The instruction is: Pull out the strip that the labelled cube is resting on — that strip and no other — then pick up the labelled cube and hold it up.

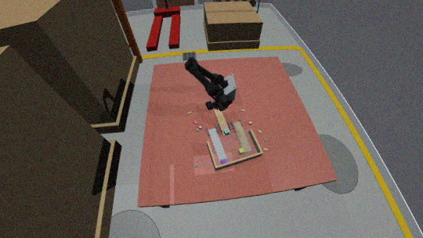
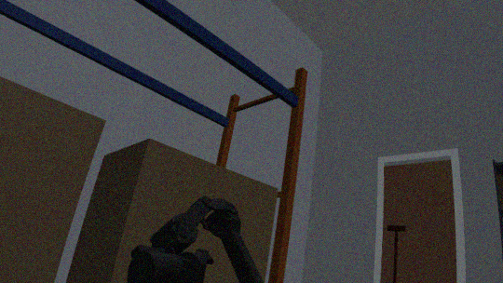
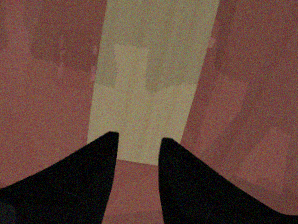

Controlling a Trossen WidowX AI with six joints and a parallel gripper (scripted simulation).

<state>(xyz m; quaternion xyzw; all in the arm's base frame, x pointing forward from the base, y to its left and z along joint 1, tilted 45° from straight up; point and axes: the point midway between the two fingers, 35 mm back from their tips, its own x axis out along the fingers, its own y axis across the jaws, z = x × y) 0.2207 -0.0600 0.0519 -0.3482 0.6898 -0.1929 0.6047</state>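
The tan strip lies 80 mm ahead of my gripper tip, 10 mm to the left of it and 40 mm below it. Round my gripper tip: cube: 190 mm ahead, 30 mm to the left, 20 mm below.
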